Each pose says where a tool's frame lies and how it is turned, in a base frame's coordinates. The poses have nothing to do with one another.
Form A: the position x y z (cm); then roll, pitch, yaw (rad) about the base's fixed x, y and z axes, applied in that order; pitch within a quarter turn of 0, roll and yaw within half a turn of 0.
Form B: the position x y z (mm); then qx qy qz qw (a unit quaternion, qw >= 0). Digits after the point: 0 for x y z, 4 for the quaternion.
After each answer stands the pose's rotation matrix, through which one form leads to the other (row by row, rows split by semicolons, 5 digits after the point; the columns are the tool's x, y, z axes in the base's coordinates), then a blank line. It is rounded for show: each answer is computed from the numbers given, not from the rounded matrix.
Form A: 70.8 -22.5 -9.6 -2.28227 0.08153 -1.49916
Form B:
708 -225 -96 -0.6533 0.6313 -0.2565 0.3299
0.07134 -0.65569 0.75165; -0.99412 0.01479 0.10725; -0.08144 -0.75488 -0.65078

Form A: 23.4 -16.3 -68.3 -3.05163 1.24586 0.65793
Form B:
234 -163 -683 0.7763 0.2373 -0.5634 0.1537
0.25261 0.54164 -0.80176; 0.19521 -0.84012 -0.50605; -0.94767 -0.02868 -0.31796

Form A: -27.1 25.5 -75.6 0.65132 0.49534 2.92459
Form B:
-271 255 -756 -0.1973 0.3335 0.9046 0.1774
-0.85917 -0.45263 -0.23863; 0.18943 -0.71459 0.67341; -0.47533 0.53337 0.69970

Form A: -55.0 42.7 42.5 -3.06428 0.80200 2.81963
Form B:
-550 427 425 0.1624 0.9057 -0.0976 0.3793
-0.65954 0.36814 0.65534; 0.22000 0.92822 -0.30002; -0.71875 -0.05370 -0.69319

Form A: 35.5 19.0 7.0 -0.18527 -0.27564 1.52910
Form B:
355 190 70 0.0286 -0.1621 0.6735 0.7206
0.04011 -0.97994 -0.19520; 0.96141 0.09106 -0.25959; 0.27216 -0.17726 0.94578

